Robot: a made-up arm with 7 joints.
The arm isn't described. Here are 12 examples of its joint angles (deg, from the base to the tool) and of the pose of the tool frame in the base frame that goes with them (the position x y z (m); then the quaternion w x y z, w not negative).
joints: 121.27 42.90 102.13 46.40 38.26 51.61 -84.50
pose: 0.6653 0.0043 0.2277 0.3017 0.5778 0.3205 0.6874
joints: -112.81 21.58 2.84 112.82 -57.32 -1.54 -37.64
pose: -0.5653 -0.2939 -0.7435 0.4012 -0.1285 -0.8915 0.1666
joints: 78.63 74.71 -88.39 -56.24 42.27 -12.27 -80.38
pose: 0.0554 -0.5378 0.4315 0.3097 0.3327 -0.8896 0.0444
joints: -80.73 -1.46 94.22 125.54 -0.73 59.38 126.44
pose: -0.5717 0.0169 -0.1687 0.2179 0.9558 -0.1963 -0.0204
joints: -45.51 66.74 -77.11 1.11 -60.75 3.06 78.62
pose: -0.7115 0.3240 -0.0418 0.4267 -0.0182 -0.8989 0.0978
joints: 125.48 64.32 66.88 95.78 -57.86 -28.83 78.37
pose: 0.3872 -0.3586 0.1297 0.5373 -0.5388 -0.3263 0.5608
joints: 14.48 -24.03 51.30 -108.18 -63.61 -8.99 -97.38
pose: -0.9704 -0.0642 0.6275 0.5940 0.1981 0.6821 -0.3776
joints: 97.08 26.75 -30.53 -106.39 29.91 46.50 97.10
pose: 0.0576 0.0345 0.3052 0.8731 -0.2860 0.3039 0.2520
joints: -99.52 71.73 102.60 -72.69 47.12 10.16 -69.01
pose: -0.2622 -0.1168 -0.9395 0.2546 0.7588 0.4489 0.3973
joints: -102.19 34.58 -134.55 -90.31 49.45 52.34 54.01
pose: -0.8414 -0.1922 -0.4447 0.3067 -0.4414 0.3989 0.7430
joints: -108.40 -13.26 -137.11 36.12 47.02 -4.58 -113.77
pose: -0.4609 0.3543 -0.9609 0.1076 0.1052 -0.3924 -0.9074
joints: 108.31 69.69 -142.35 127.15 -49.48 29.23 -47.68
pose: 0.0308 0.0105 0.6921 0.4936 -0.4381 -0.3960 -0.6385
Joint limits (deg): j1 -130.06..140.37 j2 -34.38..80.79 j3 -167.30..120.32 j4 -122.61..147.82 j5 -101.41..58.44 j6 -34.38..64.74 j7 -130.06..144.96
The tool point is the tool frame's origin. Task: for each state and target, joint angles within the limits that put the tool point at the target. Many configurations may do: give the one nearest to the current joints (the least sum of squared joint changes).
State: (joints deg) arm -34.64 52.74 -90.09 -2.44 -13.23 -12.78 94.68
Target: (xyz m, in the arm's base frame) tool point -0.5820 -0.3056 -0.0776
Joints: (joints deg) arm -81.44 80.79 -95.84 -16.05 9.54 -34.38 93.50
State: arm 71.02 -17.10 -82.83 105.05 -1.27 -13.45 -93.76
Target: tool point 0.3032 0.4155 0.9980
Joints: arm 73.95 -28.85 -79.93 100.06 4.98 -19.34 -94.49
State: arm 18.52 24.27 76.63 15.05 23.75 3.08 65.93
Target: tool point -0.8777 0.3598 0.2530
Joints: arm -1.53 23.05 73.90 8.92 41.64 -12.80 65.89
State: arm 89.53 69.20 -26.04 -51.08 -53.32 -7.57 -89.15
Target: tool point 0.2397 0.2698 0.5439
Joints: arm 96.78 66.14 -33.22 -50.31 -47.35 -9.51 -90.12
